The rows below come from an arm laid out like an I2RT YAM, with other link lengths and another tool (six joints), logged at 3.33 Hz.
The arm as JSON. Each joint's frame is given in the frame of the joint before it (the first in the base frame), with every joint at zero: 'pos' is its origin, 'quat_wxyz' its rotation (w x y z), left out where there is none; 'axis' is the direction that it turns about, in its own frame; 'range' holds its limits. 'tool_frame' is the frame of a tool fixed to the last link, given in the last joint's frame.
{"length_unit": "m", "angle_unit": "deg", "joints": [
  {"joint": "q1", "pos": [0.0, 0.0, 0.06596], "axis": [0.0, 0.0, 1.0], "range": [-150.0, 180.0]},
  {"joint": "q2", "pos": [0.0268, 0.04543, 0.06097], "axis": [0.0, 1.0, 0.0], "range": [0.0, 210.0]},
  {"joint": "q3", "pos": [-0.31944, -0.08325, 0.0], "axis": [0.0, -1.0, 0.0], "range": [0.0, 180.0]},
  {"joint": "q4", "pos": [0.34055, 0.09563, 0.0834], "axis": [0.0, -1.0, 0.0], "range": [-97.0, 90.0]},
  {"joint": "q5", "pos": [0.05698, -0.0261, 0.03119], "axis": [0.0, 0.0, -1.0], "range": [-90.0, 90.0]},
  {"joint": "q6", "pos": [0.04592, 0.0, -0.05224], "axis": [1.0, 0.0, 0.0], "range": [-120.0, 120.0]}
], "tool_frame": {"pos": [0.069, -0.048, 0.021], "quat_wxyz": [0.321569, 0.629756, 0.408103, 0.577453]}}
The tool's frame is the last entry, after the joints.
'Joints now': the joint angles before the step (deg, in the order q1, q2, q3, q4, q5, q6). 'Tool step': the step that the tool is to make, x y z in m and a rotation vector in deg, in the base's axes. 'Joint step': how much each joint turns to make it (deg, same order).
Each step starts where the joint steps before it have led.
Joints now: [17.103, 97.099, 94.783, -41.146, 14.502, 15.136]
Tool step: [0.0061, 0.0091, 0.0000, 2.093, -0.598, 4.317]
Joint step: [-0.147, 0.003, 0.000, 1.554, -4.520, -1.723]
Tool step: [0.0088, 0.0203, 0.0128, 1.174, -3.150, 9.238]
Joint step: [0.259, -0.329, 0.569, 3.103, -7.018, -5.642]
